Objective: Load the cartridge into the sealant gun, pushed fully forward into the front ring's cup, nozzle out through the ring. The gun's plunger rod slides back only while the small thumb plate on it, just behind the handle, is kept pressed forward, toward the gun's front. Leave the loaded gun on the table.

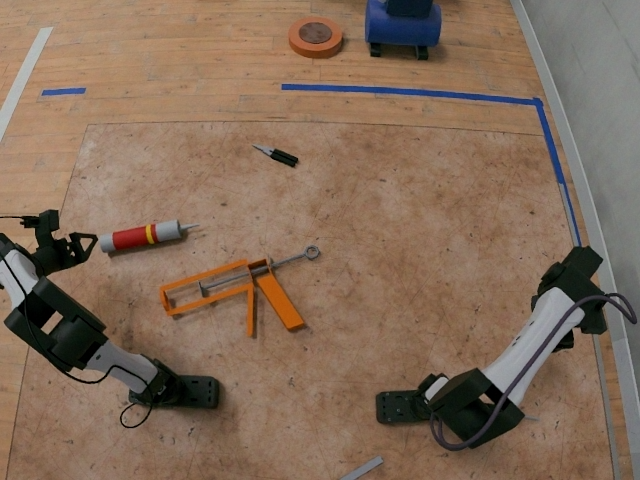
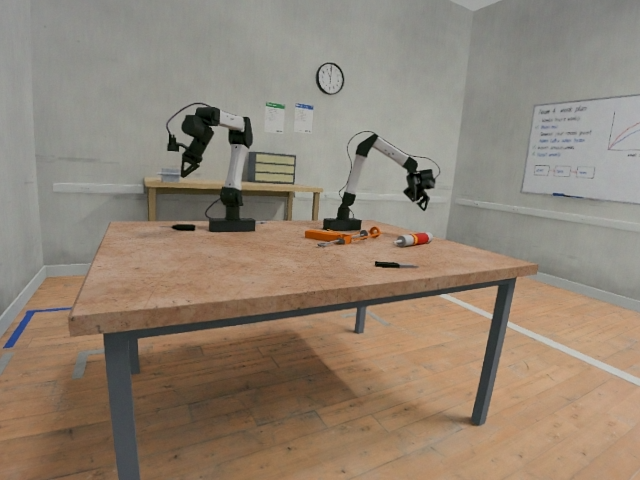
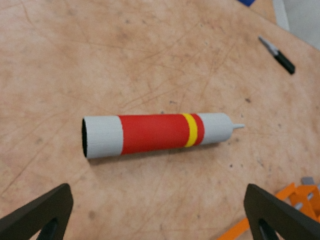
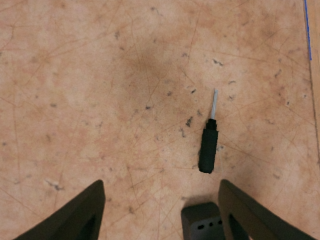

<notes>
In view: the left gripper (image 1: 85, 240), the right gripper (image 4: 161, 189), a cartridge (image 1: 154, 233), an orange sealant gun (image 1: 164, 299) and a black screwdriver (image 4: 210, 135).
The cartridge also shows in image 3 (image 3: 102, 136). The left gripper is seen too in image 3 (image 3: 158, 192). Image 4 does not show the cartridge: it is out of frame. Image 4 does not show the orange sealant gun: it is out of frame.
</notes>
